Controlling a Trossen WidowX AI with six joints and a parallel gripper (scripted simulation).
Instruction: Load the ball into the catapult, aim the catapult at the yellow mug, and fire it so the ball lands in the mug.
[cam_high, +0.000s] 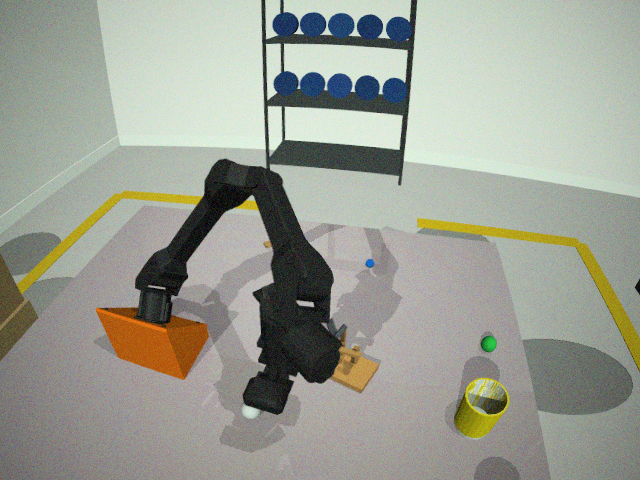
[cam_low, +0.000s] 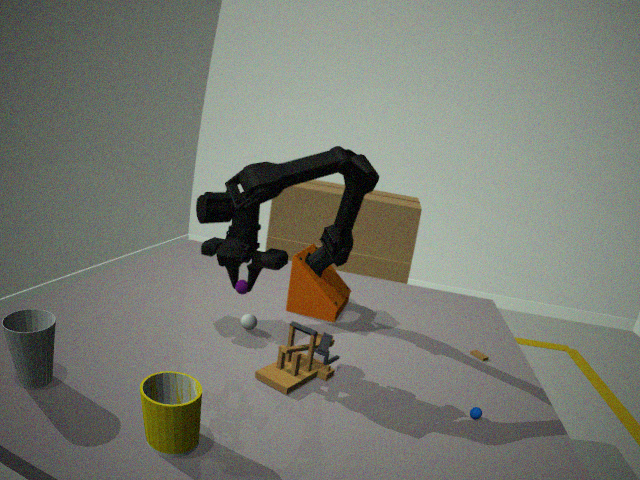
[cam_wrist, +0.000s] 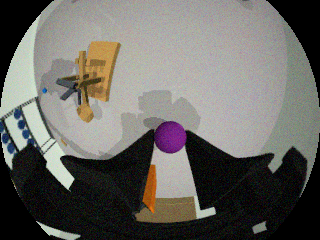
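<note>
Now: gripper tip 180 mm to the right of the wooden catapult, 80 mm short of it and 70 mm above it. The rest, counted from my gripper tip: purple ball 10 mm above; yellow mug 390 mm ahead, 100 mm below; white ball 110 mm below, 70 mm behind, 10 mm to the left.
</note>
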